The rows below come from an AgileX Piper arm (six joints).
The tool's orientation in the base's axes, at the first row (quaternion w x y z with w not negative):
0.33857 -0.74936 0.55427 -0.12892
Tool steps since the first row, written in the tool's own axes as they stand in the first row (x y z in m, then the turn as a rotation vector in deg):
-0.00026 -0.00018 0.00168 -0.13 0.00 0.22
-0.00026 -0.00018 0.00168 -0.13 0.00 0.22
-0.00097 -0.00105 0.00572 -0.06 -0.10 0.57
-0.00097 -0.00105 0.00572 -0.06 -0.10 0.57
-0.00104 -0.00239 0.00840 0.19 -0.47 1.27
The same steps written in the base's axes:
0.00100 0.00088 -0.00107 0.08 0.20 -0.14
0.00100 0.00088 -0.00107 0.08 0.20 -0.14
0.00369 0.00314 -0.00336 0.38 0.28 -0.34
0.00369 0.00314 -0.00336 0.38 0.28 -0.34
0.00619 0.00439 -0.00445 1.14 0.36 -0.67

